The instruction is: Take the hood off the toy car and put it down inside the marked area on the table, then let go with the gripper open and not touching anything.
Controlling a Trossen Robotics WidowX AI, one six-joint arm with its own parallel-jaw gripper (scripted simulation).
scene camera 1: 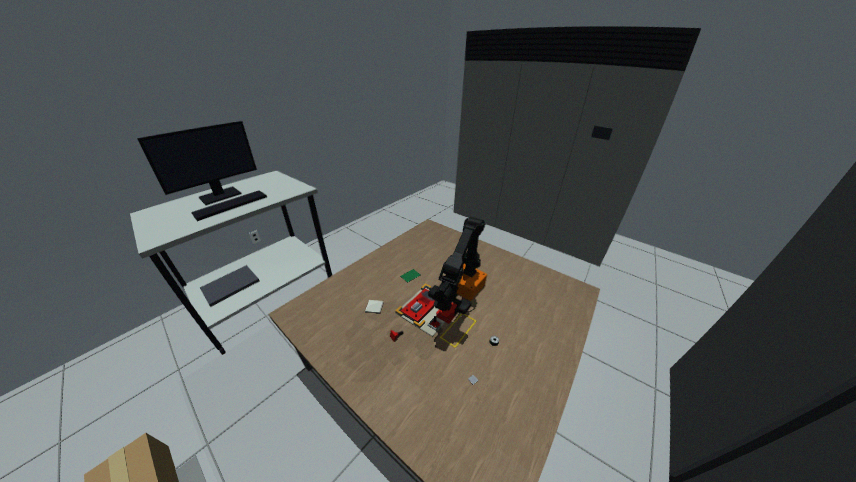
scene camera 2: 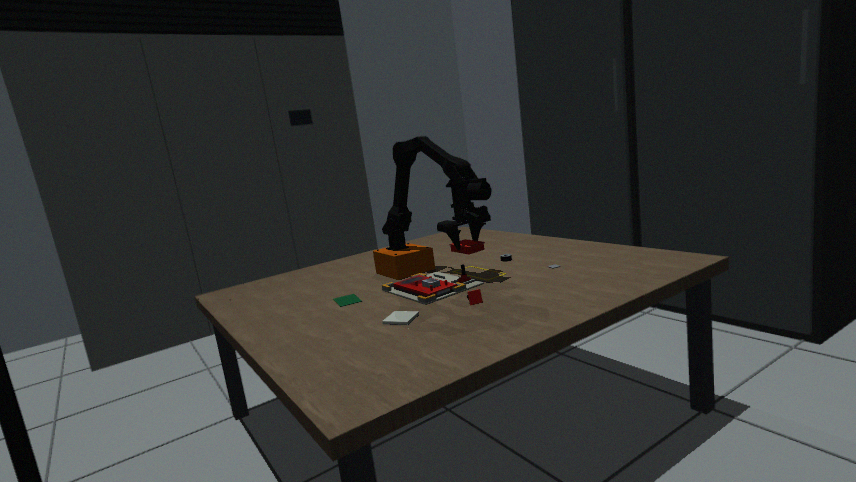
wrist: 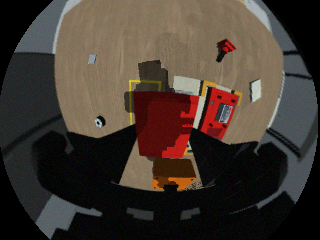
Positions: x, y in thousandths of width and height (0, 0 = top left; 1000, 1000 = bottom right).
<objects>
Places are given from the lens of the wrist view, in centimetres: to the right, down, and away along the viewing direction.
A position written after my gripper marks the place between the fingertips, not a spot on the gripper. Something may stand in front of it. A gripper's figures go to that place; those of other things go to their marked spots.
my gripper (wrist: 511, 531): 1, 1, 10
red hood (wrist: 514, 502): 1, 0, 8
</objects>
